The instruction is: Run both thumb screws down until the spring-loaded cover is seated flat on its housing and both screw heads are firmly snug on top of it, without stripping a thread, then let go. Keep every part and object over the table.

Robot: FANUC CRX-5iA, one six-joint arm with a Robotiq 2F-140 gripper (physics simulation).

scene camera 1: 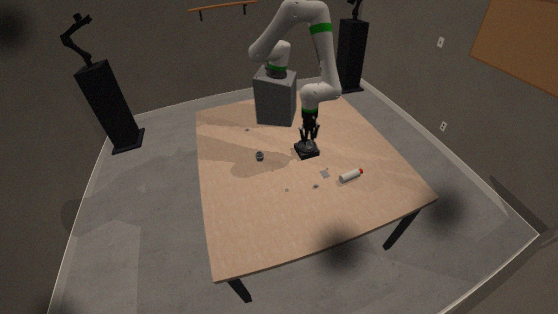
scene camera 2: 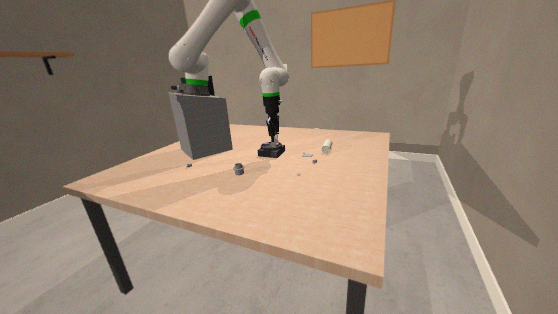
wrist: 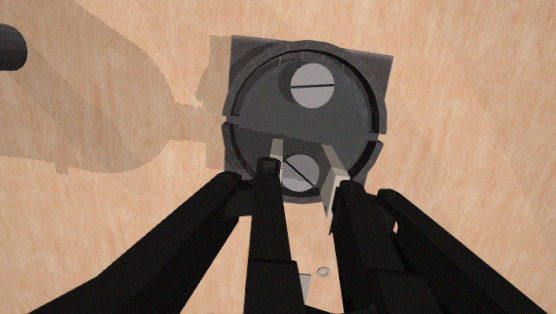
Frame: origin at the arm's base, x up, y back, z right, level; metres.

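Where they show: gripper, fingertip midpoint: [scene camera 1: 308,148] [scene camera 2: 275,145] [wrist: 299,158]; arm's base, origin of the base link: [scene camera 1: 276,74] [scene camera 2: 197,95].
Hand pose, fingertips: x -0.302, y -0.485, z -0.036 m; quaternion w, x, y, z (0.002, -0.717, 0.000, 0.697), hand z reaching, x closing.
Observation:
Each offset is from my fingertips to the top centre of the thing. "spot": to the spot under its first point.
A dark square housing @[dx +0.005, dy +0.024, dz +0.000 m] [scene camera 1: 306,154] [scene camera 2: 270,153] [wrist: 376,65] stands on the table with a round dark cover @[dx +0.002, dy +0.024, dz +0.000 m] [wrist: 345,117] on top. Two slotted grey screw heads show on the cover in the wrist view. The upper thumb screw @[dx +0.014, dy +0.056, dz +0.000 m] [wrist: 312,96] is free, with a shadow beside it. The lower thumb screw @[dx +0.015, dy -0.008, dz +0.000 m] [wrist: 300,178] lies between the two pale finger pads. My gripper [scene camera 1: 308,142] [scene camera 2: 273,141] [wrist: 299,158] points down and looks shut on this lower screw, its pads at both sides of the head. Whether the cover is flat is too small to tell.
A white bottle with a red cap @[dx -0.001, dy -0.278, dz -0.153 m] [scene camera 1: 350,175] [scene camera 2: 327,146] lies beyond the housing. A dark round fitting @[dx -0.002, dy +0.065, dz +0.299 m] [scene camera 1: 259,156] [scene camera 2: 239,169] [wrist: 10,47], a small grey plate @[dx -0.048, dy -0.191, dz -0.023 m] [scene camera 1: 324,174] [scene camera 2: 307,155] and small parts @[spot: dx -0.036, dy -0.267, dz +0.075 m] [scene camera 1: 315,186] @[spot: dx -0.040, dy +0.374, dz +0.308 m] [scene camera 1: 247,130] lie around. The grey robot pedestal [scene camera 1: 275,102] [scene camera 2: 205,125] stands behind.

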